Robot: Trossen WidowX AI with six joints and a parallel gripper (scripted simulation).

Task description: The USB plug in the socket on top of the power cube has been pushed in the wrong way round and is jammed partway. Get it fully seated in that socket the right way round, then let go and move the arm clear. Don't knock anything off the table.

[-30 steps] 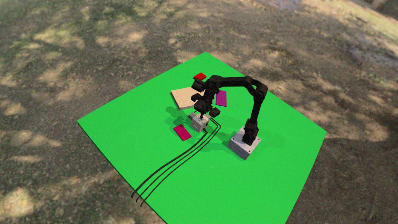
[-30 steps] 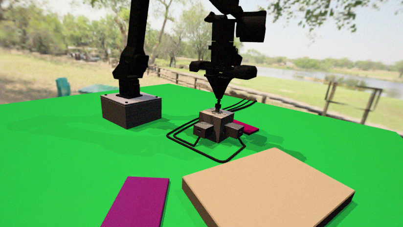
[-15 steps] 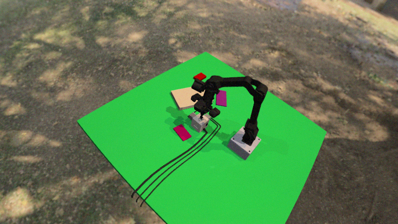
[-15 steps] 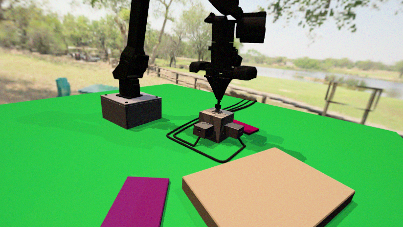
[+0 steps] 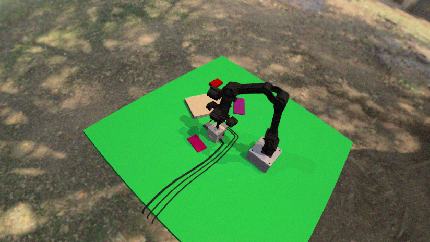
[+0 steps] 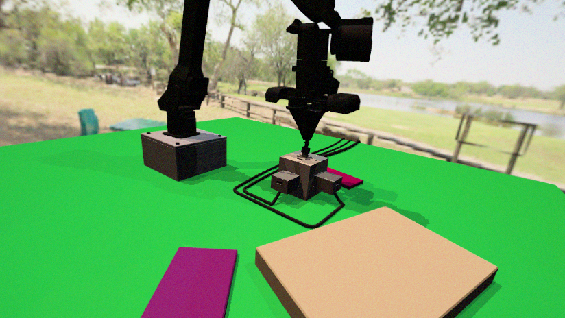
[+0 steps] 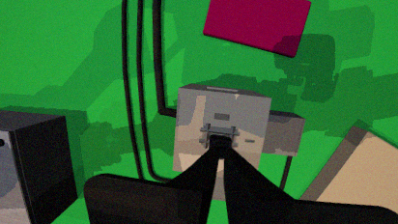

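My gripper tip is 2 cm above the black USB plug. Round my gripper tip: pink card 5 cm ahead, 11 cm to the left, 11 cm below; socket 4 cm below; tan slab 18 cm ahead, 19 cm to the right, 10 cm below.
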